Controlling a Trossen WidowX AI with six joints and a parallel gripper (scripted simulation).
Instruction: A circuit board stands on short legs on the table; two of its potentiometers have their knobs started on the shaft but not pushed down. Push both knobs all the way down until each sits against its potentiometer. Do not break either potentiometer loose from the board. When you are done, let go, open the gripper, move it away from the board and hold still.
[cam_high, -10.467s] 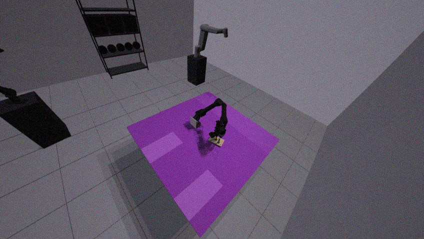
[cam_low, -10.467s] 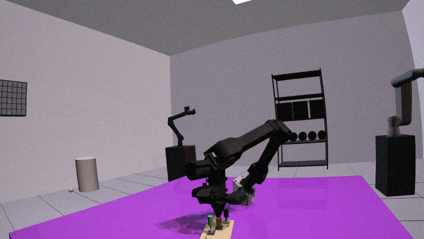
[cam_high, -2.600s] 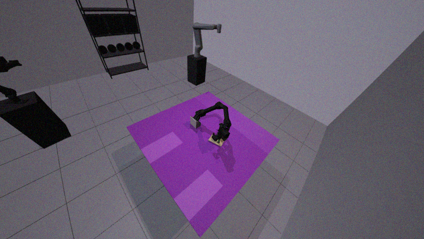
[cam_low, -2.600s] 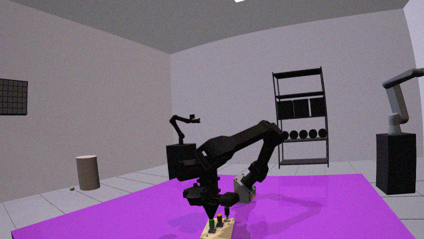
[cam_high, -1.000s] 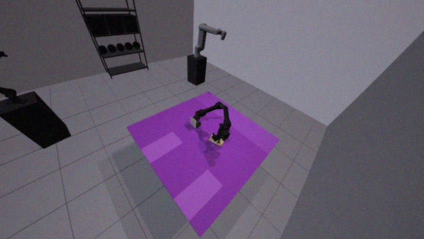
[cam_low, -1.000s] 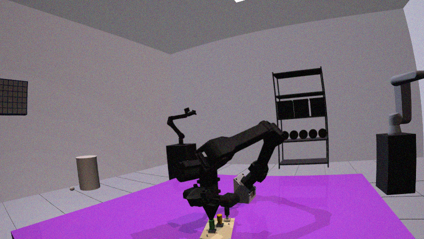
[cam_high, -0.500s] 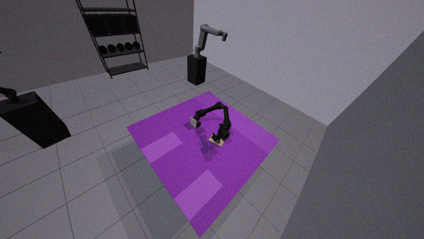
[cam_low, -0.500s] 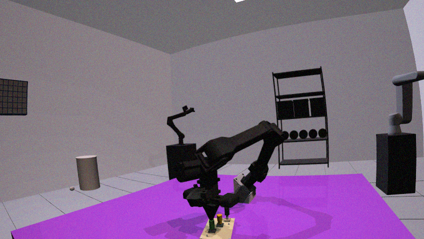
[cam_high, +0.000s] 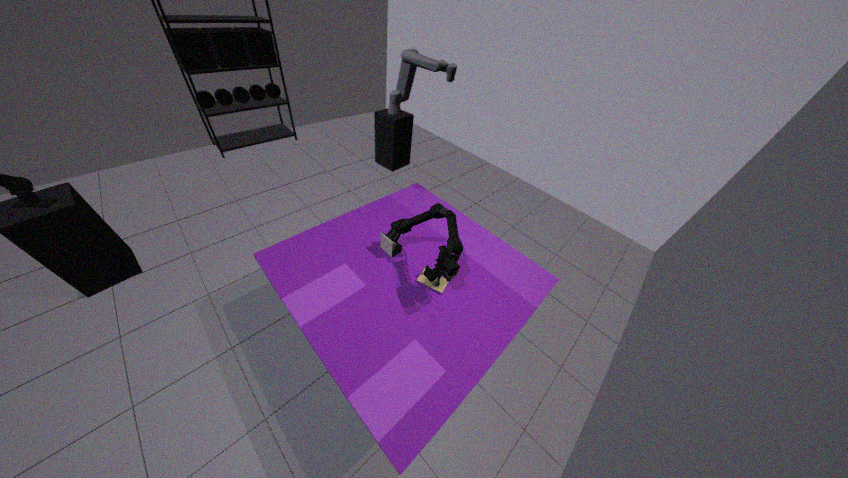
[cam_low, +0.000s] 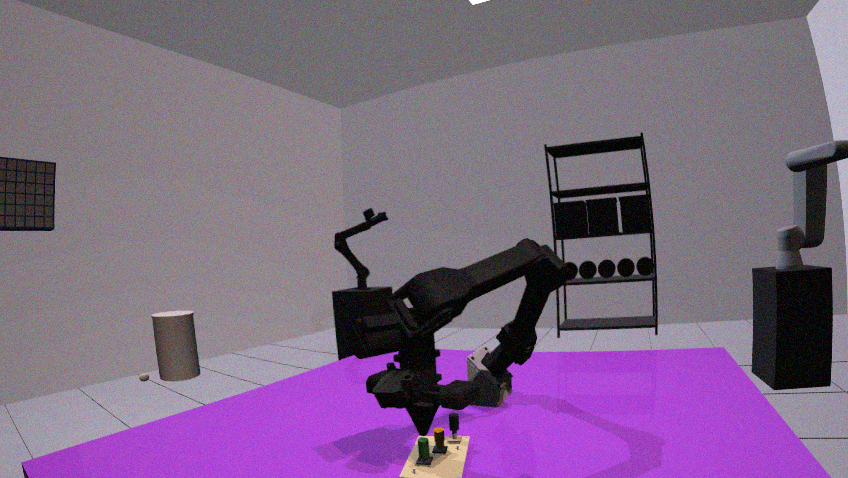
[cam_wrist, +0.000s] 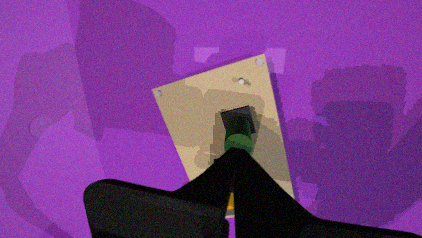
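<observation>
My gripper tip is 30 mm above the green knob. Also, from my gripper tip: orange knob (40 mm behind, 10 mm to the left, 20 mm below).
</observation>
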